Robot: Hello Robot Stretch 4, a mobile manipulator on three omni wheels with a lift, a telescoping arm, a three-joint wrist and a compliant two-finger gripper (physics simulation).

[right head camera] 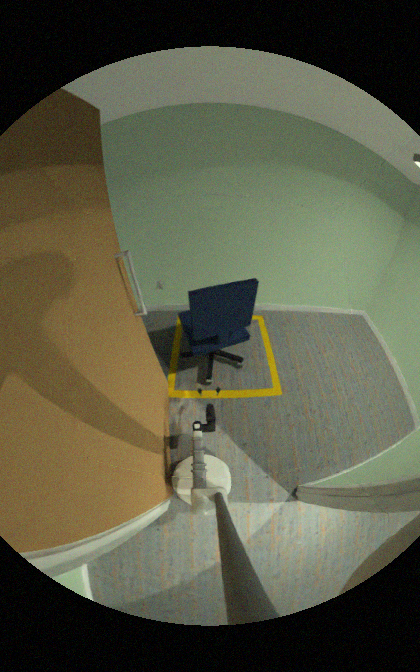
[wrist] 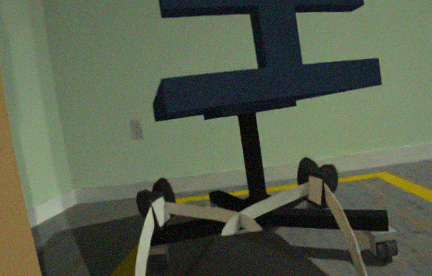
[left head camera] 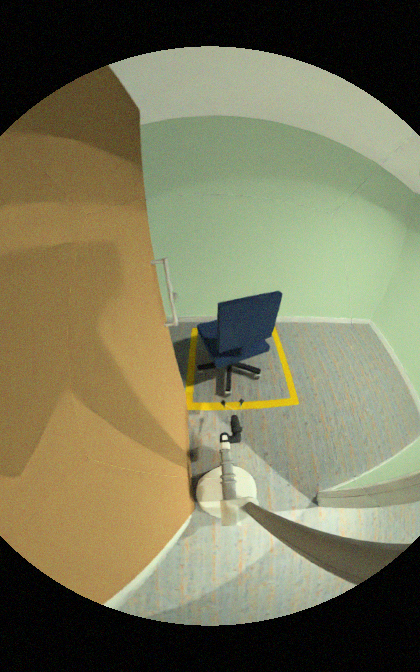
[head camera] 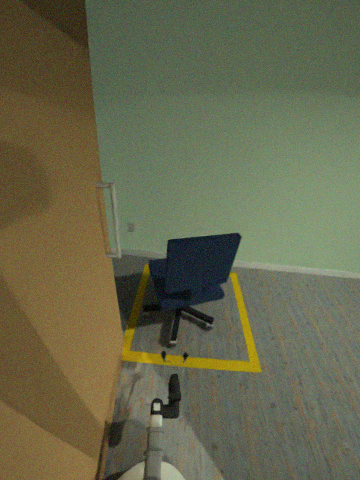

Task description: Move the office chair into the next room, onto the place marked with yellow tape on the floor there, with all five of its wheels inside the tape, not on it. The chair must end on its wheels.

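Places are measured from the robot's base along level axes (x right, y ahead, z up), in centimetres.
Where they show: gripper, fingertip midpoint: (right head camera: 208, 387) (wrist: 235, 184) (left head camera: 231, 398) (head camera: 174, 351).
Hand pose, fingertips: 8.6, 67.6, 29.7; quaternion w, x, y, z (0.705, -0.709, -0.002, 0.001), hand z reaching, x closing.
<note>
After its pixels a point has its place, as x, y, z.
The dark blue office chair (head camera: 200, 265) @(20.0, 96.7, 76.8) (left head camera: 247, 325) @(19.6, 96.6, 74.9) (right head camera: 222, 312) @(19.8, 96.7, 76.0) (wrist: 270, 90) @(17.7, 96.0, 39.8) stands upright on its base, its backrest towards me. It is within the yellow tape outline (head camera: 192, 362) @(24.8, 74.9, -2.7) (left head camera: 280, 402) @(59.3, 72.8, -2.7) (right head camera: 250, 393) @(47.5, 73.0, -2.7) (wrist: 407, 185) @(79.0, 152.6, -2.7) on the floor. The three base legs that show in the head views end inside the tape; the far wheels are hidden by the seat and backrest. My gripper (head camera: 174, 357) @(8.6, 67.6, 29.7) (left head camera: 232, 402) @(8.6, 67.6, 29.7) (right head camera: 209, 390) @(8.6, 67.6, 29.7) (wrist: 235, 184) @(8.6, 67.6, 29.7) is open, its fingertips apart with nothing between them. In the head view it appears over the near tape strip, in front of the nearest chair leg.
A large orange-brown door (head camera: 45, 250) @(-26.6, 41.8, 125.6) (left head camera: 75, 350) @(-25.5, 23.6, 137.3) (right head camera: 75, 350) @(-26.2, 33.9, 121.8) (wrist: 12, 215) @(-29.2, 83.8, 25.1) with a pale handle (head camera: 116, 220) @(-22.5, 79.7, 112.7) (left head camera: 171, 295) @(-22.4, 79.6, 110.3) (right head camera: 134, 285) @(-23.5, 79.3, 111.0) stands close on the left. A green wall (head camera: 250, 175) @(72.4, 192.6, 109.7) rises behind the chair. A grey wall edge or door (left head camera: 370, 496) @(73.1, -25.5, 63.1) (right head camera: 350, 496) @(73.3, -24.1, 68.0) is at the right.
</note>
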